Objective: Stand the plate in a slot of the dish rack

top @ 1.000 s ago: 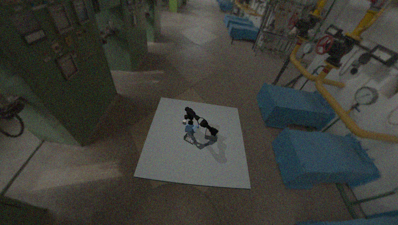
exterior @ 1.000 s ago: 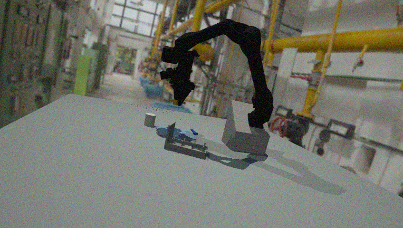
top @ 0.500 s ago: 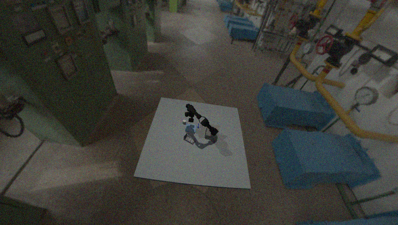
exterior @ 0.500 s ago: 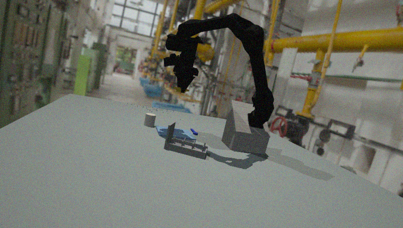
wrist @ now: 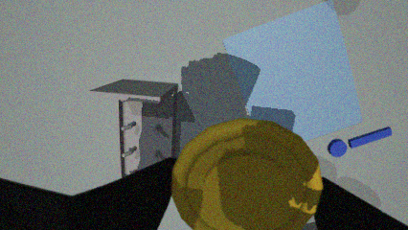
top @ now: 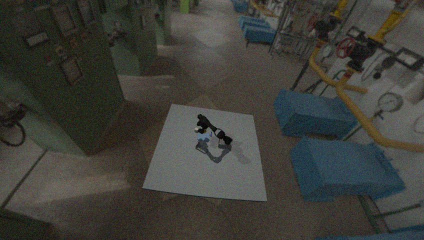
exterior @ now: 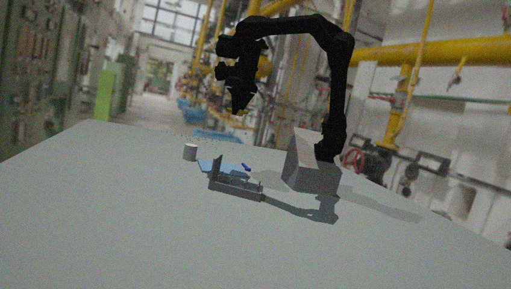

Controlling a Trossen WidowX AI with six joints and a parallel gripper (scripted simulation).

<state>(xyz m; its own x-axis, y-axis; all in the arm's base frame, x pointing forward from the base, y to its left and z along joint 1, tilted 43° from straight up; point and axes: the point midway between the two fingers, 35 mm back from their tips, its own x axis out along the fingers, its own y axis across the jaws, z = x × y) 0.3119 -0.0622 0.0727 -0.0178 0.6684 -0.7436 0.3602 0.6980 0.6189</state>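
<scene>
Now: the grey dish rack 17 cm below my gripper tip, 12 cm to the left of it and 2 cm behind it. Also, from my gripper tip: grey cylinder cup 17 cm below, 13 cm to the right, 11 cm ahead; then yellow plate 1 cm above; then light blue mat 19 cm below, 7 cm to the right.
</scene>
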